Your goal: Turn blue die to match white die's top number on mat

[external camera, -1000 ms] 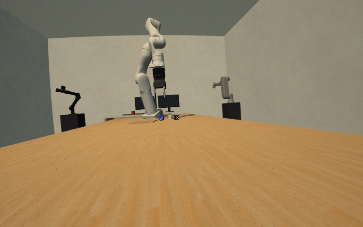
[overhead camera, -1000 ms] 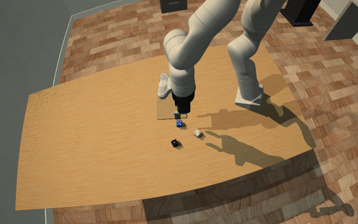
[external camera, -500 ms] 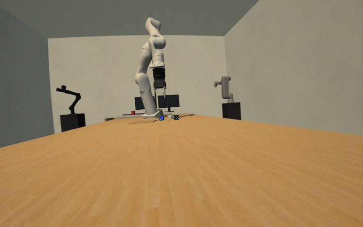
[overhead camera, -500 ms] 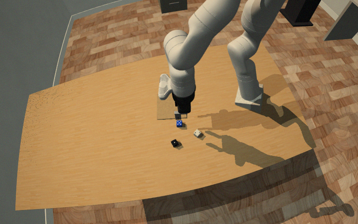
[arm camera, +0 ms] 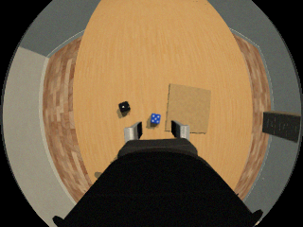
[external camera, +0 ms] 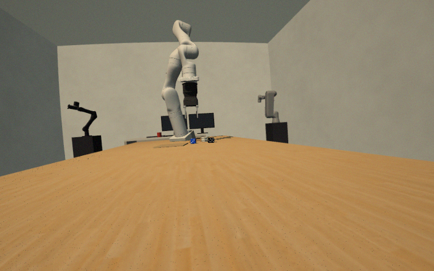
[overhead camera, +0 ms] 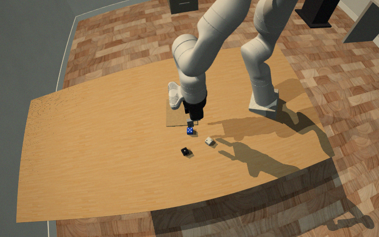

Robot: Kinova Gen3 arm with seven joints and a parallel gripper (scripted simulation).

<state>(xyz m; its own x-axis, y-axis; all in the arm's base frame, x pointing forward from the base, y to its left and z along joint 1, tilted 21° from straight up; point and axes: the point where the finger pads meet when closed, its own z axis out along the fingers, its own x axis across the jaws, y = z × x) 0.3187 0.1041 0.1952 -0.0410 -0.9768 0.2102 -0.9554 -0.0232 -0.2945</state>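
Now: the blue die 130 mm below my hand. Round my hand: tan mat (20 mm ahead, 110 mm to the right, 140 mm below); then black die (40 mm ahead, 80 mm to the left, 130 mm below); then white die (60 mm behind, 60 mm to the left, 130 mm below).
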